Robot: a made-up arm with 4 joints.
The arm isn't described. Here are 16 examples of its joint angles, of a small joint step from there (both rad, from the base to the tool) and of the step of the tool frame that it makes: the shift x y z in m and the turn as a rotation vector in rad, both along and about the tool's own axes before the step.
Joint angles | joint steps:
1: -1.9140 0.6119 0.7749 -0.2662 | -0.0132 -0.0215 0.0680 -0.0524
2: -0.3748 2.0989 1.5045 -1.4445 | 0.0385 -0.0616 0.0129 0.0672
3: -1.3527 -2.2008 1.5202 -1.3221 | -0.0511 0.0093 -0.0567 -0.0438
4: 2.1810 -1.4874 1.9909 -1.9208 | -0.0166 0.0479 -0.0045 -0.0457
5: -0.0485 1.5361 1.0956 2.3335 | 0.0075 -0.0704 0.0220 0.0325
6: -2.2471 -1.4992 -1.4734 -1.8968 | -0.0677 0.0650 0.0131 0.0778
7: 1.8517 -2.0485 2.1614 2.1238 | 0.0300 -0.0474 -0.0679 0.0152
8: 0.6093 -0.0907 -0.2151 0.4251 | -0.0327 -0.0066 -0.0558 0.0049
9: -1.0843 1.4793 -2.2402 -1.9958 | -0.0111 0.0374 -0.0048 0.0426
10: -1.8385 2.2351 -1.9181 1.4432 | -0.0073 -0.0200 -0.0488 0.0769
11: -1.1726 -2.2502 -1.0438 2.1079 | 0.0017 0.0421 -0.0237 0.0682
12: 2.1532 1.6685 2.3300 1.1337 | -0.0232 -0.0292 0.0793 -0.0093
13: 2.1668 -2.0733 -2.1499 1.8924 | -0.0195 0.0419 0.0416 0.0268
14: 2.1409 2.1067 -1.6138 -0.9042 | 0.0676 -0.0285 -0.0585 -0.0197
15: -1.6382 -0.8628 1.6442 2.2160 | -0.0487 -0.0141 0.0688 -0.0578
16: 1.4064 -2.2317 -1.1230 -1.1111 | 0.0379 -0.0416 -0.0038 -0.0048
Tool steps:
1: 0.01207 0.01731 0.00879 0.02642 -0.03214 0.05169
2: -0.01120 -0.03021 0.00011 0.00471 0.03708 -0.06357
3: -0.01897 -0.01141 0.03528 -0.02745 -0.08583 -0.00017
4: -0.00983 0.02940 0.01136 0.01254 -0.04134 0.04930
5: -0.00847 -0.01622 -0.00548 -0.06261 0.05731 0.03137
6: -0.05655 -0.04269 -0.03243 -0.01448 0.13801 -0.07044
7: -0.00841 0.00237 -0.01404 0.04091 0.01248 0.08963
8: -0.01920 -0.01997 -0.01221 0.03790 0.01204 -0.07983
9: -0.00883 -0.02145 -0.01490 -0.01936 0.05721 -0.03106
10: -0.01033 0.00141 -0.02340 0.04271 0.06422 -0.02042
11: 0.01176 -0.00371 -0.01561 0.00136 0.04628 0.04364
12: -0.00683 0.00627 0.01323 -0.05763 -0.01409 0.06812
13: 0.01097 -0.00166 0.00618 -0.05649 0.06365 0.00827
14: -0.01051 -0.01708 -0.02657 -0.09293 0.03673 -0.03041
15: 0.01025 0.00691 0.02860 -0.03630 -0.09631 -0.01344
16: 0.01579 0.01654 0.02403 -0.04701 -0.01341 0.03284
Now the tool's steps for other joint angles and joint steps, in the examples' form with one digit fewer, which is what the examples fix.
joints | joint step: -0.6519 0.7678 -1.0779 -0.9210 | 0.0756 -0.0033 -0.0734 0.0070
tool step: -0.0008 -0.0007 -0.0565 -0.0028 0.0555 -0.0275
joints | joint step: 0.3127 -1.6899 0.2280 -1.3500 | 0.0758 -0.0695 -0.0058 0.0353
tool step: 0.0405 0.0315 -0.0445 -0.0305 0.1197 0.0518
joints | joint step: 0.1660 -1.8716 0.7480 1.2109 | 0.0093 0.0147 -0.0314 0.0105
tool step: -0.0051 -0.0014 -0.0058 0.0263 0.0055 -0.0273
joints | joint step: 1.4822 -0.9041 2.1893 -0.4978 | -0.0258 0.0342 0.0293 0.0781
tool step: 0.0013 0.0238 -0.0330 -0.0296 0.0822 0.0291
